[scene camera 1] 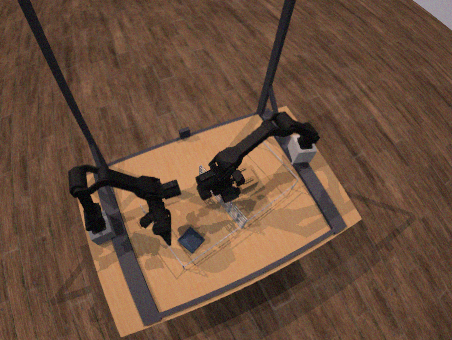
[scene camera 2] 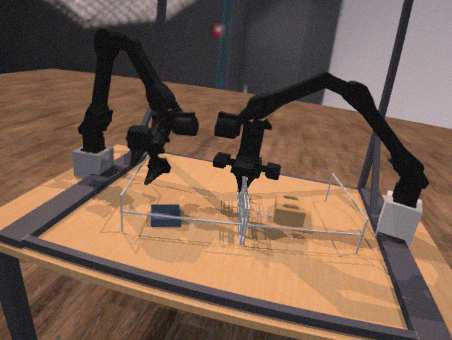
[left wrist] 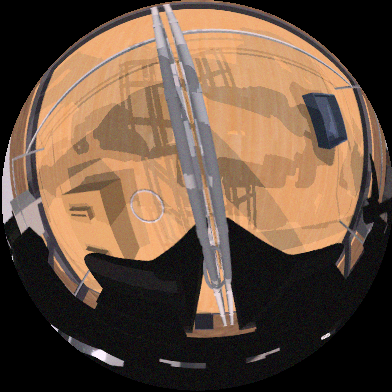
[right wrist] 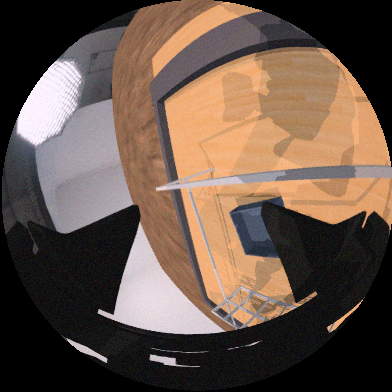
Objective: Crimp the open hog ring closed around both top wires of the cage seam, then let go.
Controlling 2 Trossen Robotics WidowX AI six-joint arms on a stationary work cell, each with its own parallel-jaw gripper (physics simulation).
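Where they show: left gripper, between the fingertips: [scene camera 1: 219, 193] [scene camera 2: 242, 192] [left wrist: 213, 222]; right gripper, between the fingertips: [scene camera 1: 170, 240] [scene camera 2: 138, 175] [right wrist: 201, 209]; left arm's base, origin of its link: [scene camera 1: 304, 143] [scene camera 2: 404, 200]; right arm's base, origin of its link: [scene camera 1: 97, 225] [scene camera 2: 93, 149] [left wrist: 373, 222].
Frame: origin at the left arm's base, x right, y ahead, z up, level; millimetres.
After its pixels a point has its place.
The cage seam [scene camera 2: 243, 210] @(x -292, y 375, z -39 mm) [scene camera 1: 235, 212] @(x -270, y 380, z -58 mm) is two upright mesh panels side by side in the middle of the table. Their two top wires [left wrist: 189, 128] run close together through the left wrist view. My left gripper [scene camera 2: 244, 183] @(x -179, y 435, z -51 mm) [scene camera 1: 222, 195] @(x -179, y 435, z -51 mm) [left wrist: 213, 222] @(x -179, y 435, z -51 mm) sits on top of the seam, shut on the hog ring [left wrist: 216, 286] @(x -159, y 440, z -10 mm). The ring shows as a narrow loop squeezed around both top wires. My right gripper [scene camera 1: 164, 234] @(x -373, y 654, z -3 mm) [scene camera 2: 153, 176] [right wrist: 201, 209] @(x -373, y 654, z -3 mm) is open and empty. It hangs over the left end of the table, apart from the seam.
A thin wire fence [scene camera 2: 191, 218] @(x -387, y 468, z -55 mm) [scene camera 1: 275, 199] [right wrist: 277, 174] @(x -335, y 695, z -10 mm) rings the work area. A dark blue box [scene camera 1: 191, 239] @(x -348, y 573, z -112 mm) [scene camera 2: 165, 216] [left wrist: 325, 120] @(x -350, y 577, z -112 mm) [right wrist: 252, 233] @(x -367, y 547, z -112 mm) lies below the right gripper. A spare ring [scene camera 2: 258, 213] @(x -156, y 381, z -114 mm) [left wrist: 130, 205] @(x -134, y 349, z -113 mm) and a tan slotted box [scene camera 2: 289, 209] @(x -145, y 295, z -70 mm) [left wrist: 93, 189] @(x -161, y 317, z -74 mm) lie right of the seam.
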